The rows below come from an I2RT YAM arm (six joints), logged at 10 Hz.
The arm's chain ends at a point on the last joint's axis. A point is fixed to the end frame.
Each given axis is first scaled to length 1.
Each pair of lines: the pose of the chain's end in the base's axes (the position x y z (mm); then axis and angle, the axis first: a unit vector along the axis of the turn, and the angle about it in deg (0 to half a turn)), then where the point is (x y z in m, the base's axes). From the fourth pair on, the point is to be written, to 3 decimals.
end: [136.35, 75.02, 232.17, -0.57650, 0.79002, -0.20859, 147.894]
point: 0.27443 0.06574 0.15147
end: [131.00, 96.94, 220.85, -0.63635, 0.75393, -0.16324, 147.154]
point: 0.26522 0.11079 0.13450
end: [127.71, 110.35, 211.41, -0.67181, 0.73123, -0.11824, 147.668]
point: 0.25458 0.13989 0.11816
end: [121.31, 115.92, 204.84, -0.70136, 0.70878, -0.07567, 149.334]
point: 0.238 0.158 0.104
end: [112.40, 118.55, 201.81, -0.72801, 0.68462, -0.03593, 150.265]
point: 0.220 0.173 0.096
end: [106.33, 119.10, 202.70, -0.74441, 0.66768, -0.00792, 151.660]
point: 0.205 0.180 0.092
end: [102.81, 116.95, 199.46, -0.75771, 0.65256, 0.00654, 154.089]
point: 0.194 0.180 0.084
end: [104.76, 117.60, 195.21, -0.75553, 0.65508, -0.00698, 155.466]
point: 0.197 0.175 0.078
